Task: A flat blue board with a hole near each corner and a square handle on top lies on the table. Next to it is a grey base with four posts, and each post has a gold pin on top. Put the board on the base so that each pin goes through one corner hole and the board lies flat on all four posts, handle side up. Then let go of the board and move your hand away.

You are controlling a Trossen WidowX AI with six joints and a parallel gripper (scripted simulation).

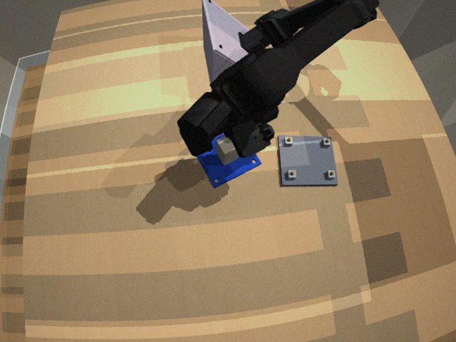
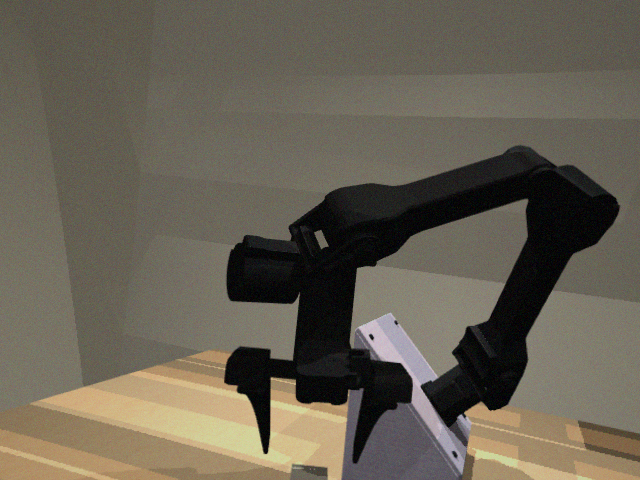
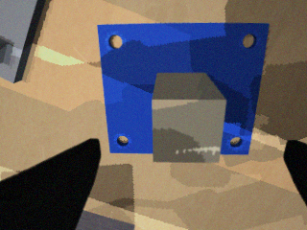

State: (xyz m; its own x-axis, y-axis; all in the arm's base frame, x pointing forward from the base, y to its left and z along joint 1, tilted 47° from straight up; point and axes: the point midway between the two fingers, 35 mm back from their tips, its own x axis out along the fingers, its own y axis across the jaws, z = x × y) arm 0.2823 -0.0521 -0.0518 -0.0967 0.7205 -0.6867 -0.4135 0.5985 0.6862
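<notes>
My gripper tip is 70 mm above the flat blue board. Round my gripper tip: grey base (20 mm ahead, 200 mm to the left, 80 mm below).
</notes>
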